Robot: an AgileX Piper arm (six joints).
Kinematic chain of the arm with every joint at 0, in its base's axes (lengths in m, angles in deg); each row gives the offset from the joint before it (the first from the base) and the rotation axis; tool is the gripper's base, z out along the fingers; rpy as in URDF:
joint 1: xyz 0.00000 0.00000 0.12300 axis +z
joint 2: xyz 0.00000 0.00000 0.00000 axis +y
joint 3: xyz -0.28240 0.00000 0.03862 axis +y
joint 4: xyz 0.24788 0.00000 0.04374 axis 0.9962 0 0.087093
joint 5: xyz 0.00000 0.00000 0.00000 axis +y
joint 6: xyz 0.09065 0.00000 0.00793 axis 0.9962 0 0.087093
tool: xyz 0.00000 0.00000 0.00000 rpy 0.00 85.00 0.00
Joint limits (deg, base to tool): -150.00..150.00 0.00..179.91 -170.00..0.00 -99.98..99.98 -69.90..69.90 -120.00..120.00
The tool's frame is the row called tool.
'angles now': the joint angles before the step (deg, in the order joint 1, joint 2, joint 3, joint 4, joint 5, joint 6). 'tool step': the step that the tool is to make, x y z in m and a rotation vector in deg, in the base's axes. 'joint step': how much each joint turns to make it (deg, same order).
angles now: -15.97, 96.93, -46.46, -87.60, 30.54, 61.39
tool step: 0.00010, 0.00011, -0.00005, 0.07, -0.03, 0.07
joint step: 0.00, 0.00, 0.00, -0.01, -0.10, 0.01
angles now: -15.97, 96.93, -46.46, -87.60, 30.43, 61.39
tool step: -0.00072, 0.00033, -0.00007, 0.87, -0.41, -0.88
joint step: 0.00, -0.12, 0.00, 1.24, -0.06, 0.06
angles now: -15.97, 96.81, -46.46, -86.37, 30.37, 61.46
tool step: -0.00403, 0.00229, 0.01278, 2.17, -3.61, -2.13
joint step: 0.00, -2.75, 0.00, 3.58, -0.62, 0.13
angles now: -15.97, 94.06, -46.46, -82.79, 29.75, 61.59
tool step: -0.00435, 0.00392, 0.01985, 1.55, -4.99, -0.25
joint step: 0.00, -4.01, 0.00, 2.12, -1.71, 0.25
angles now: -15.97, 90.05, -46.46, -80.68, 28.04, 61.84
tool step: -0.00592, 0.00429, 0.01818, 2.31, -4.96, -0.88
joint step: 0.00, -3.86, 0.00, 3.41, -1.46, -0.01
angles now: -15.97, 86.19, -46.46, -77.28, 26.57, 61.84
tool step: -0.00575, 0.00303, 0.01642, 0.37, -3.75, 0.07
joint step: 0.00, -3.31, 0.00, 1.12, -0.84, 0.01
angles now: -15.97, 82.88, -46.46, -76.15, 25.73, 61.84
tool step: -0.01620, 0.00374, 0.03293, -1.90, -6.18, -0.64
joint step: 0.00, -6.62, 0.00, 0.20, 0.64, -0.01
